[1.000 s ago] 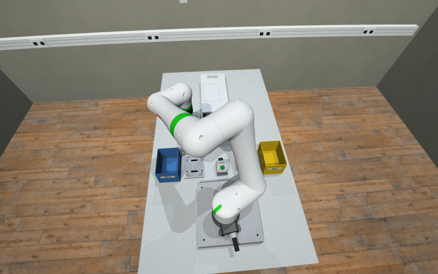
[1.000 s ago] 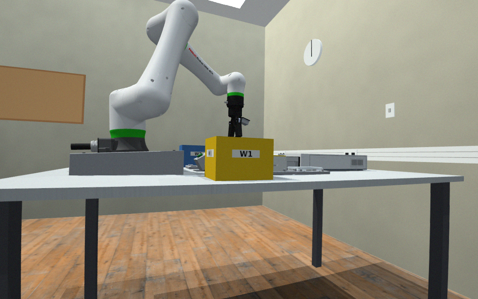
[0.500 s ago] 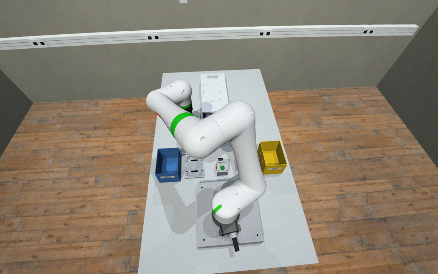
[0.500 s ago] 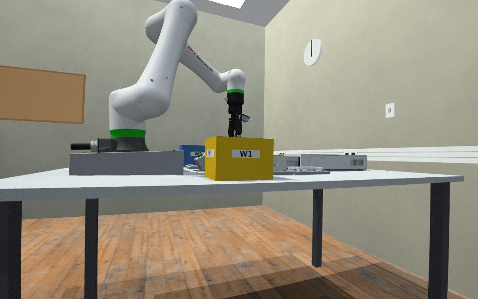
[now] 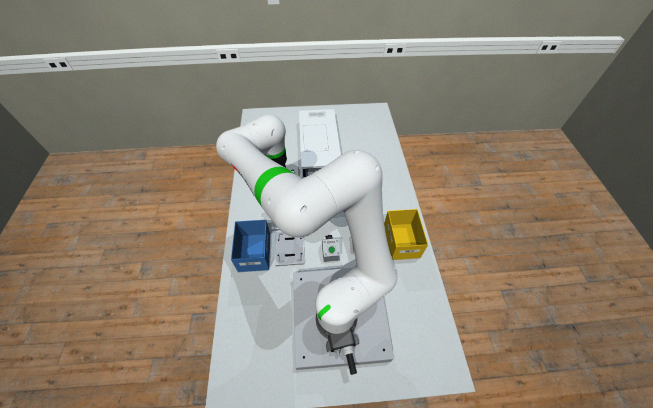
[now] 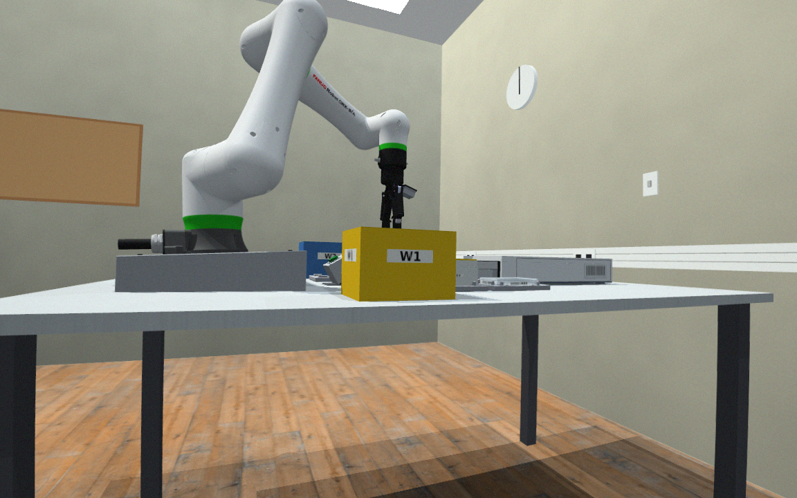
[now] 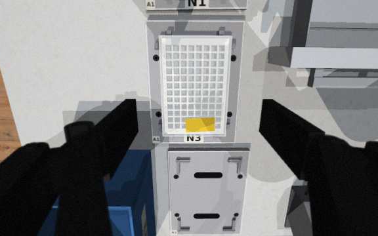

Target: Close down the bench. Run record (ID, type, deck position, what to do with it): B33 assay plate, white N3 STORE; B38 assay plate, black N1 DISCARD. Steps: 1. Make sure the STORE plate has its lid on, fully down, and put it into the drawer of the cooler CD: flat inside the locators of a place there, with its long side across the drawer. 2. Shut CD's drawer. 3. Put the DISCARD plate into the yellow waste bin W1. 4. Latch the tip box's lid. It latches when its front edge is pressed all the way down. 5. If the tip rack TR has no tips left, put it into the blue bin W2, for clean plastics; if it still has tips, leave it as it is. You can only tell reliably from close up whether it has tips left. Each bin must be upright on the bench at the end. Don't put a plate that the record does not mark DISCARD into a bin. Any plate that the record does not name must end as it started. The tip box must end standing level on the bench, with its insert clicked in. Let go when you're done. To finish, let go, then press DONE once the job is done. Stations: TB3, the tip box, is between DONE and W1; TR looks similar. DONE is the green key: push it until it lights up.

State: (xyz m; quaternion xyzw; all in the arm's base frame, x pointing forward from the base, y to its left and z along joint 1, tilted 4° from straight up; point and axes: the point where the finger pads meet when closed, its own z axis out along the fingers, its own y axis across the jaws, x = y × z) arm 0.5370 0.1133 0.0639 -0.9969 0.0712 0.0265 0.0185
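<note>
The clear plate lid lies 130 mm below my hand. Round my hand: N1 label 140 mm below, 100 mm ahead, 20 mm to the right; then grey N3 nest 150 mm below; then white plate 130 mm below.
</note>
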